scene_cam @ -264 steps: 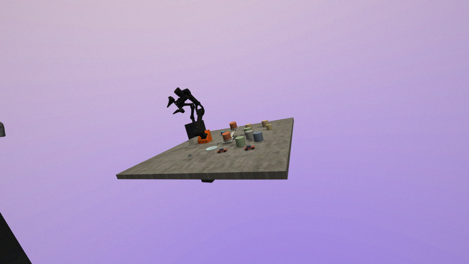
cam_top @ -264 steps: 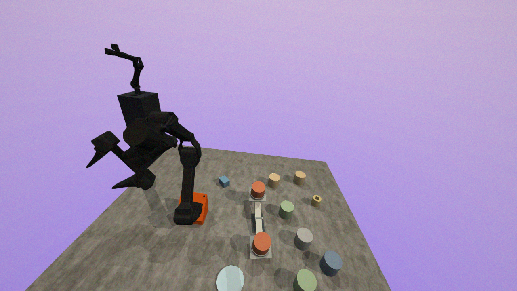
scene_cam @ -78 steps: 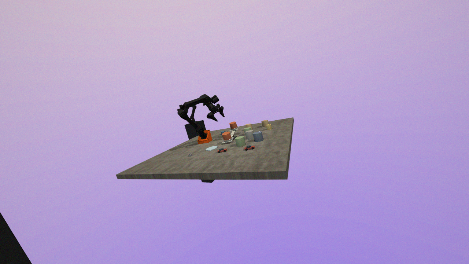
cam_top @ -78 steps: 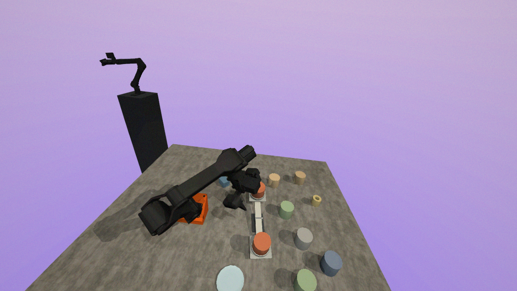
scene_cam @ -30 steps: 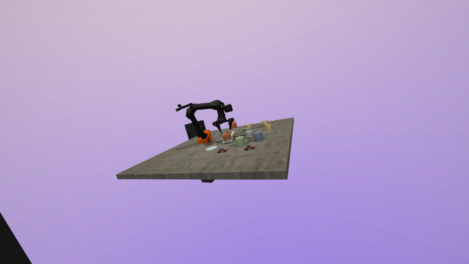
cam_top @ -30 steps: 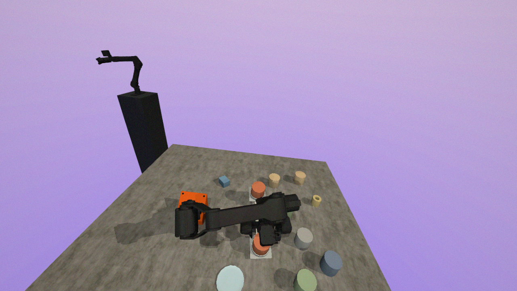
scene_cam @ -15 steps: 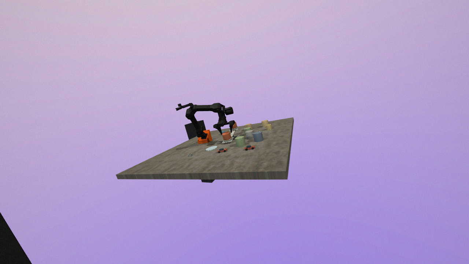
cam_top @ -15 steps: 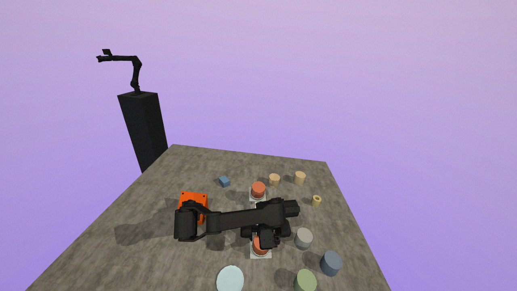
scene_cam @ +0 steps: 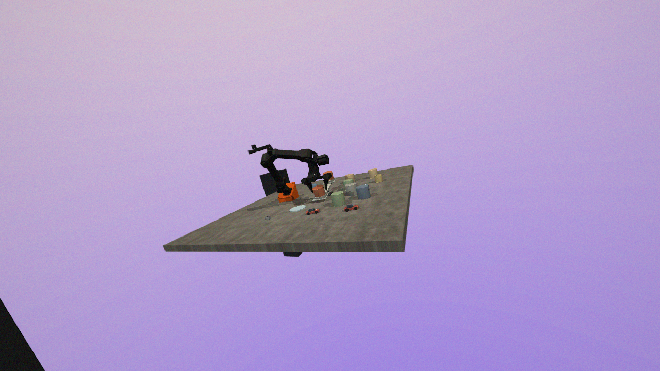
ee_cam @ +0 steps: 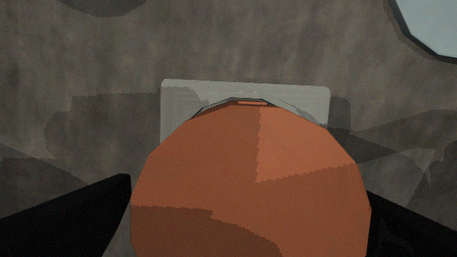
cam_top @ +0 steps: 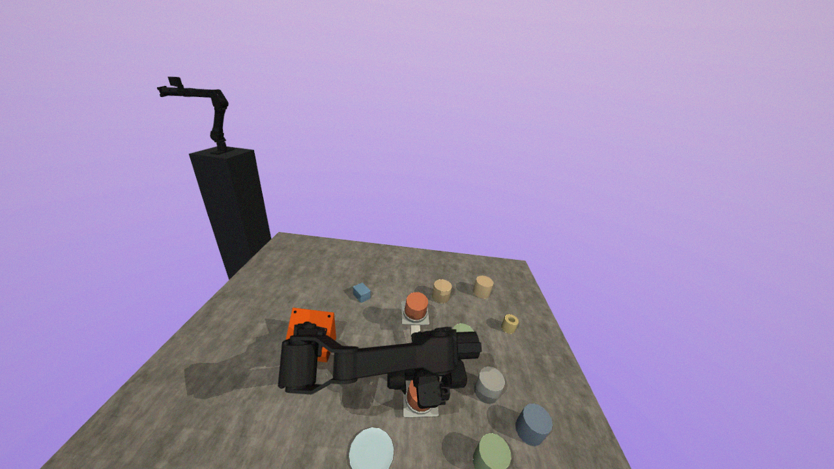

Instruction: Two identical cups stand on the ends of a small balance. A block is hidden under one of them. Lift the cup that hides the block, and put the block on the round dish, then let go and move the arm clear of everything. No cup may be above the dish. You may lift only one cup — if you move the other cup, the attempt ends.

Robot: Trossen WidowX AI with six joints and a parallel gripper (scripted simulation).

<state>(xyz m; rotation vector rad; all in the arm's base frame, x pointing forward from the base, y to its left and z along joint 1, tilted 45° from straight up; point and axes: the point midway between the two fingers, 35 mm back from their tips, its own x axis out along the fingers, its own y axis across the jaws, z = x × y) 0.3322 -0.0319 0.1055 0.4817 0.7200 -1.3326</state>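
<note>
My gripper tip is now 2 cm above the grey block. From my gripper tip the other things lie so: balance beam 13 cm to the left, 3 cm behind, 2 cm below; then pale blue round dish 13 cm to the right, 10 cm behind, 6 cm below; then grey cylinder 20 cm ahead, 6 cm to the left, 2 cm below.
</note>
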